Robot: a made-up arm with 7 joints.
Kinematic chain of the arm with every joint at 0, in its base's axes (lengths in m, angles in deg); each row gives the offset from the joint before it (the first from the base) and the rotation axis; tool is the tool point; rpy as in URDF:
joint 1: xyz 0 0 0.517 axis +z
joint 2: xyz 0 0 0 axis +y
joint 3: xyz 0 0 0.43 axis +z
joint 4: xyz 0.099 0 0 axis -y
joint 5: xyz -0.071 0 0.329 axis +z
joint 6: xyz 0 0 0 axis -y
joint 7: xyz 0.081 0 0 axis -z
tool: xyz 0 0 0 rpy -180 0 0
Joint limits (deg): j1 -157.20..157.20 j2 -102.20..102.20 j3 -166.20..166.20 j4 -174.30..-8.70 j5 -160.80..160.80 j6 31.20..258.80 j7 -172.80..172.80
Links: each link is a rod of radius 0.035 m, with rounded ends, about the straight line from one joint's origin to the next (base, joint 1, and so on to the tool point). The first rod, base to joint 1, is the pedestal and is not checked.
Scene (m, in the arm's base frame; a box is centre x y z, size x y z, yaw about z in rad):
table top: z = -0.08
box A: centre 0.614 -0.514 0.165 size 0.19 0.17 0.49 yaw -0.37
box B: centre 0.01 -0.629 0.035 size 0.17 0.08 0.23 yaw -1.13
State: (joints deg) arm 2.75 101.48 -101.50 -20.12 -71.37 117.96 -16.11
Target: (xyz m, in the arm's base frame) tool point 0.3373 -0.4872 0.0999
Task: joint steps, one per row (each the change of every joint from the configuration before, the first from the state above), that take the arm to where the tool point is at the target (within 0.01 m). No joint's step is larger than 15 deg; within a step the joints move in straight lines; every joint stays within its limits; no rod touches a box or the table.
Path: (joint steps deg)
1: -9.57 -4.52 10.60 2.22 14.27 -1.61 7.86
2: -9.57 -4.52 10.60 2.22 14.28 -1.62 7.85
3: -9.56 -4.51 10.60 2.21 14.27 -1.61 7.86
4: -9.57 -4.52 10.60 2.22 14.28 -1.62 7.85
5: -9.57 -4.52 10.60 2.22 14.27 -1.61 7.86
6: -2.61 5.83 -10.10 -14.60 -9.49 -11.19 -14.76
7: -2.60 5.83 -10.10 -14.61 -9.49 -11.19 -14.76
8: -2.60 5.82 -10.09 -14.60 -9.48 -11.19 -14.76
9: -2.61 5.83 -10.10 -14.60 -9.49 -11.19 -14.75
10: 7.97 0.00 6.56 -3.76 -8.59 12.23 3.95
11: 7.96 0.00 6.56 -3.76 -8.59 12.24 3.95
12: 7.97 0.00 6.57 -3.76 -8.59 12.23 3.95
13: 7.97 0.00 6.56 -3.76 -8.59 12.23 3.95
14: 7.96 0.00 6.56 -3.76 -8.59 12.24 3.95

